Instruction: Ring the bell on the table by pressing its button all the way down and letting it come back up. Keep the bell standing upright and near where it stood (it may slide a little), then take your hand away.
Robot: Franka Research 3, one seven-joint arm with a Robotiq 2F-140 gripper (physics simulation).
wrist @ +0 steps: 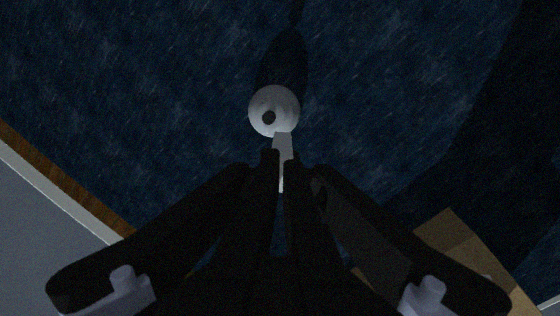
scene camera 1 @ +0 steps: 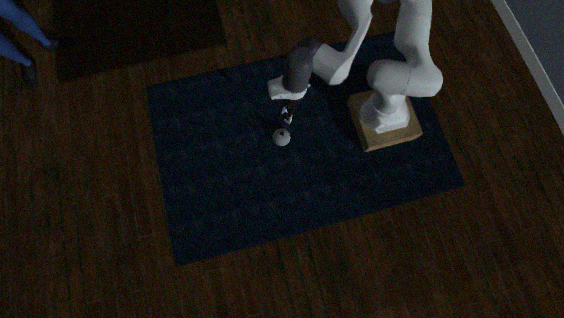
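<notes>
The bell is a light grey dome (scene camera 1: 281, 137) (wrist: 281, 102) standing upright on the dark blue table top (scene camera 1: 225, 200) (wrist: 150, 90). Its small dark button (scene camera 1: 281, 133) (wrist: 268, 117) shows on top of the dome. My gripper (scene camera 1: 286, 122) (wrist: 282, 145) is shut with nothing between its fingers and points down. In the wrist view the pale fingertips overlap the near edge of the dome, just below the button. In the scene view they are just behind the bell. How high the tips are above the bell is hard to tell.
The arm's white base stands on a wooden block (scene camera 1: 395, 139) (wrist: 445, 230) at the right of the table top. A person's blue legs (scene camera 1: 22, 22) show at the upper left. A dark rectangle (scene camera 1: 135, 35) lies on the wooden floor (scene camera 1: 90, 200) behind. A grey wall (scene camera 1: 540, 35) is at the right.
</notes>
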